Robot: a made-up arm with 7 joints. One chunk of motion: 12 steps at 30 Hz.
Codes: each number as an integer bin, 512 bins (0 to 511) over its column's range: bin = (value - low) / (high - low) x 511, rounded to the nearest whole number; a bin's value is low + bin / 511 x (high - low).
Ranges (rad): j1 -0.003..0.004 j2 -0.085..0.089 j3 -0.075..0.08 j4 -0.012..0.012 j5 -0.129..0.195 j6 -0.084..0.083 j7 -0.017..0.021
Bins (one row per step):
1: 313 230 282 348 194 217 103
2: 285 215 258 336 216 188 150
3: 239 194 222 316 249 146 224
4: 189 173 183 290 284 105 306
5: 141 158 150 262 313 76 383
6: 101 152 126 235 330 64 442
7: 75 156 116 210 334 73 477
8: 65 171 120 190 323 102 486
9: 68 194 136 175 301 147 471
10: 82 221 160 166 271 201 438
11: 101 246 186 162 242 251 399
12: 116 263 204 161 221 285 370
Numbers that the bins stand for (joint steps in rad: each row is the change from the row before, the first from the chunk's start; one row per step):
1: 0.00129 -0.00668 0.01054 0.00434 -0.00599 -0.01308 -0.00934
2: 0.00090 -0.01179 0.00326 0.00378 0.00795 -0.02256 -0.00585
3: 0.00027 -0.01894 -0.00766 0.00284 0.02888 -0.03629 -0.00034
4: -0.00041 -0.02609 -0.01949 0.00162 0.05107 -0.04968 0.00576
5: -0.00107 -0.03120 -0.02950 0.00031 0.06946 -0.05916 0.01148
6: -0.00162 -0.03324 -0.03678 -0.00096 0.08024 -0.06308 0.01587
7: -0.00197 -0.03188 -0.03981 -0.00214 0.08277 -0.06014 0.01847
8: -0.00211 -0.02677 -0.03860 -0.00308 0.07580 -0.05067 0.01914
9: -0.00207 -0.01894 -0.03375 -0.00378 0.06185 -0.03596 0.01803
10: -0.00188 -0.00975 -0.02647 -0.00420 0.04283 -0.01831 0.01557
11: -0.00162 -0.00123 -0.01858 -0.00439 0.02444 -0.00197 0.01267
12: -0.00141 0.00455 -0.01312 -0.00444 0.01113 0.00914 0.01051

